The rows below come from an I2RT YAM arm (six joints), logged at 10 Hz.
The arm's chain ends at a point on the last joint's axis. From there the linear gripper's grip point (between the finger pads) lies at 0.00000 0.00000 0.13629 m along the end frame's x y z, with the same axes.
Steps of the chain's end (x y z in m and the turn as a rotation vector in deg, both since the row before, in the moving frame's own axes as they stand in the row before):
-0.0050 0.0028 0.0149 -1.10 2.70 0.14
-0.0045 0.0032 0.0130 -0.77 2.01 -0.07
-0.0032 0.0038 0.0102 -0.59 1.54 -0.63
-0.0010 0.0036 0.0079 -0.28 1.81 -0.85
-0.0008 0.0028 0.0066 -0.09 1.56 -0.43
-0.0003 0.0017 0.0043 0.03 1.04 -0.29
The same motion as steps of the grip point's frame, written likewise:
0.0014 0.0054 0.0147 -1.10 2.70 0.14
0.0003 0.0050 0.0129 -0.77 2.01 -0.07
0.0005 0.0052 0.0101 -0.59 1.54 -0.63
0.0033 0.0042 0.0078 -0.28 1.81 -0.85
0.0029 0.0030 0.0065 -0.09 1.56 -0.43
0.0022 0.0016 0.0043 0.03 1.04 -0.29

